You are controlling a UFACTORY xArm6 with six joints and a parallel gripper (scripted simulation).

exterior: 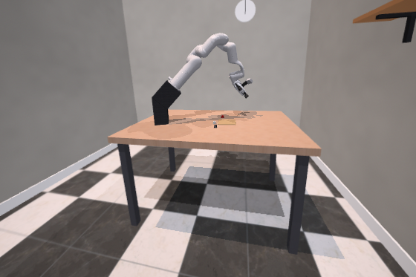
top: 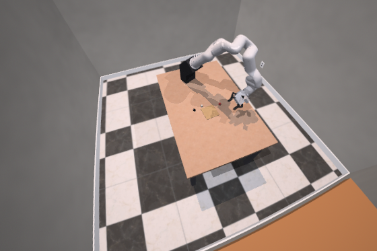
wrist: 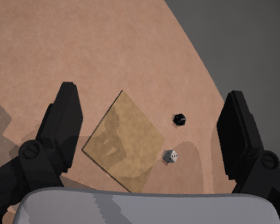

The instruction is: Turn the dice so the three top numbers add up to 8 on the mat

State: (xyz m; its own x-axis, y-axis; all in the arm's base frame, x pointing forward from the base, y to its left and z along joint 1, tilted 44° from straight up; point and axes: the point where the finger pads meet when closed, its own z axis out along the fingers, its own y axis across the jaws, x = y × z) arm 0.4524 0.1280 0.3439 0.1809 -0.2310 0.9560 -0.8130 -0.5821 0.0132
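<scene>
Now: the white die 170 mm behind my hand, 230 mm to the right of it and 210 mm below it. From my hand the other things lie so: tan mat (100 mm behind, 160 mm to the right, 220 mm below); then red die (180 mm behind, 40 mm to the right, 210 mm below).
</scene>
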